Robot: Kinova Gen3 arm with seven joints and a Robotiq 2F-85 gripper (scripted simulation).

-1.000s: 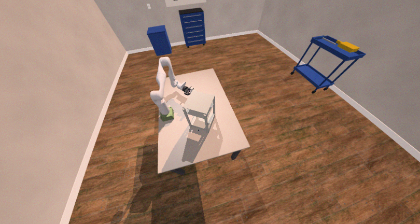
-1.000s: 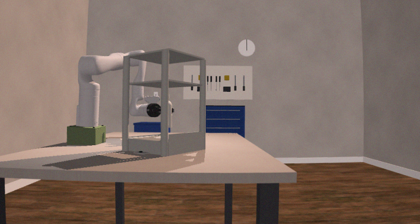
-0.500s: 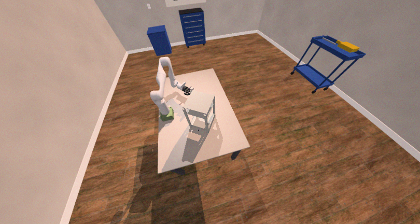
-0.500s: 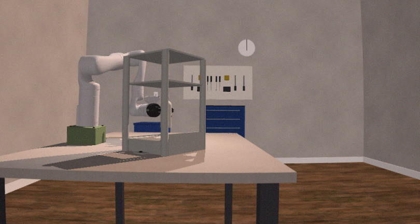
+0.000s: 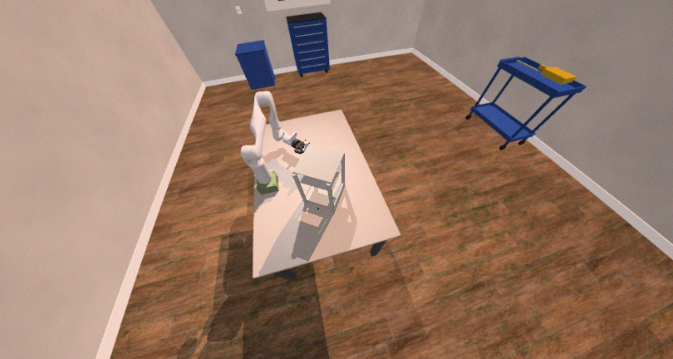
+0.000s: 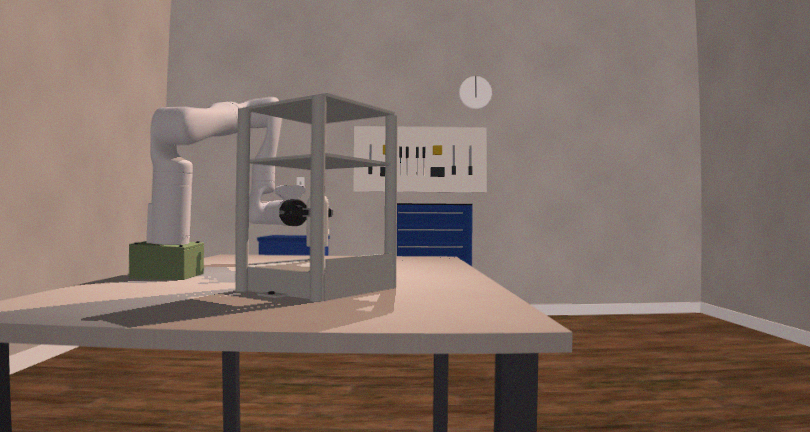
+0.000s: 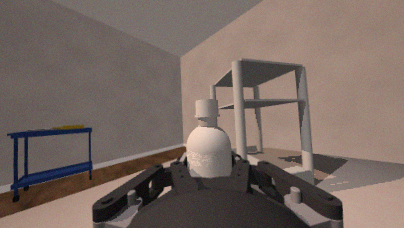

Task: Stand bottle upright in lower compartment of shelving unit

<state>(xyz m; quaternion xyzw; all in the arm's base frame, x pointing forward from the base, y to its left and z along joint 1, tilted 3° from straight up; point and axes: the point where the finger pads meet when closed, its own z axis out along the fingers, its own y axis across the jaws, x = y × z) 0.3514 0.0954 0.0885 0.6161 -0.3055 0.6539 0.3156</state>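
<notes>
The grey shelving unit lies 30 mm ahead of my hand, 310 mm to the right of it and 20 mm above it. From my hand the other things lie so: white bottle (20 mm above).
</notes>
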